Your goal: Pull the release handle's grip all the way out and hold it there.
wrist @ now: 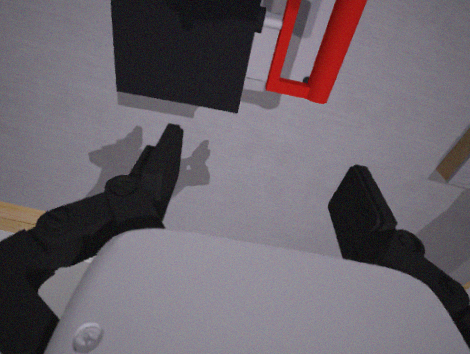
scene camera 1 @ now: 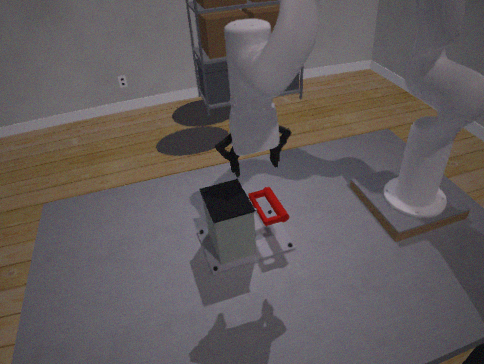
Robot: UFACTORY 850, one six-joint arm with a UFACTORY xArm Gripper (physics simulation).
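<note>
The red release handle [scene camera 1: 281, 205] [wrist: 336, 52] is a rectangular frame with a thick grip bar on its outer side. It sits beside the upper part of a pale green box with a black top [scene camera 1: 227, 201] [wrist: 185, 55]. In the wrist view a short light rod joins the handle to the box's side; a small gap shows between them. My gripper [scene camera 1: 256, 169] [wrist: 262, 168] is wide open and empty, pointing down. It hangs above and behind the box and handle in the scene view, touching neither. In the wrist view the handle's far end is cut off.
The box stands on a light base plate [scene camera 1: 281, 246] with dark bolts at its corners, on the grey table [scene camera 1: 125, 300]. The arm's base stands on a wood-edged board [scene camera 1: 400, 231] at the right. A shelf unit [scene camera 1: 195, 50] with boxes stands by the wall behind.
</note>
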